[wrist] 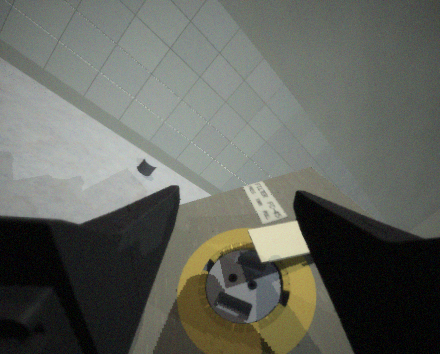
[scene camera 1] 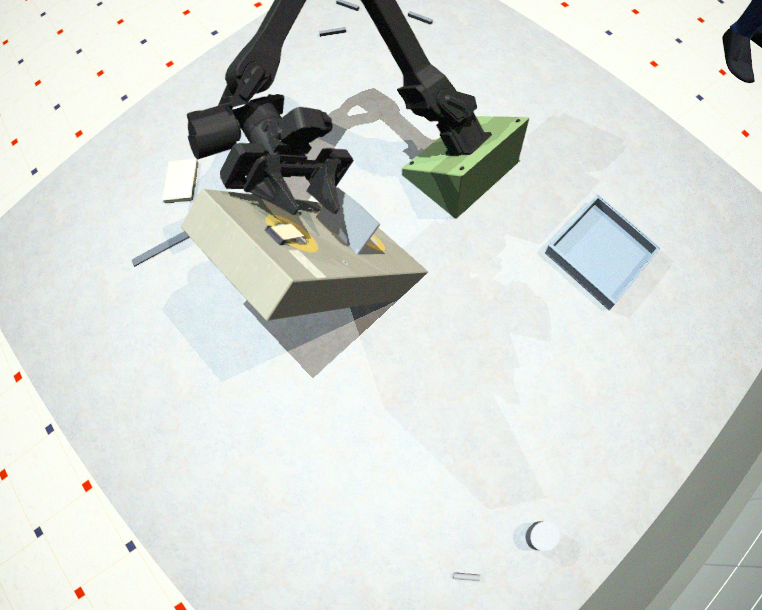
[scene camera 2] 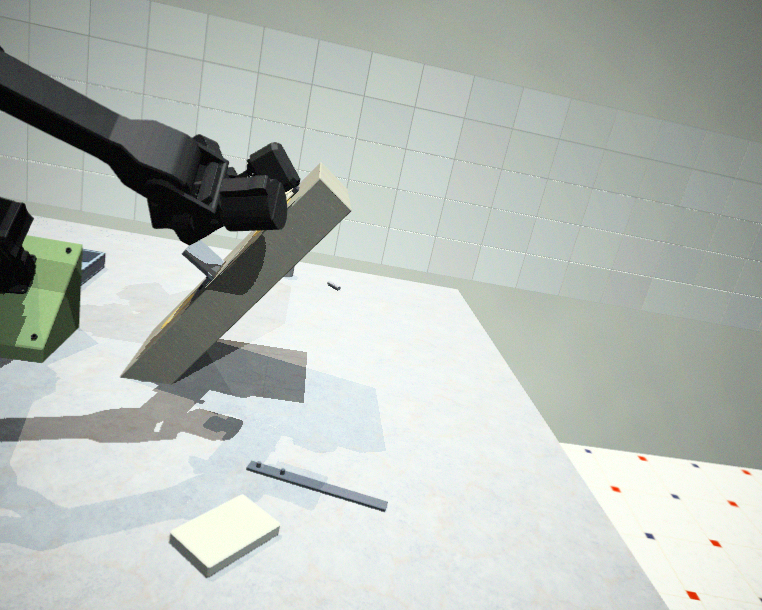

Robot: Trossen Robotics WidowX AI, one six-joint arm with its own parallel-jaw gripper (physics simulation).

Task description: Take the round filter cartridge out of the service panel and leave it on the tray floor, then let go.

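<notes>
The service panel (scene camera 1: 349,295) (scene camera 2: 216,311) (wrist: 215,220) is a beige box, tilted. It bears a yellow ring (scene camera 1: 309,242) (wrist: 300,300) around a round grey face (wrist: 242,300) with two dark holes and a slot. Whether this is the filter cartridge or the socket's floor I cannot tell. A cream plate (scene camera 1: 287,231) (wrist: 279,241) stands over the ring's edge, close to the right finger in the wrist view. My gripper (scene camera 1: 316,211) (wrist: 237,196) is open and empty, its fingers above the panel on either side of the ring. The light-blue tray (scene camera 1: 578,277) (scene camera 2: 94,267) shows a bare floor in scene camera 1.
A grey-blue flap (scene camera 1: 362,232) (scene camera 2: 202,257) juts from the panel. A green block (scene camera 1: 486,168) (scene camera 2: 57,298) stands between panel and tray. A cream block (scene camera 1: 180,180) (scene camera 2: 225,531) and grey bar (scene camera 1: 158,249) (scene camera 2: 317,486) lie beside the panel. A cylinder (scene camera 1: 544,535) (wrist: 146,167) stands farther off.
</notes>
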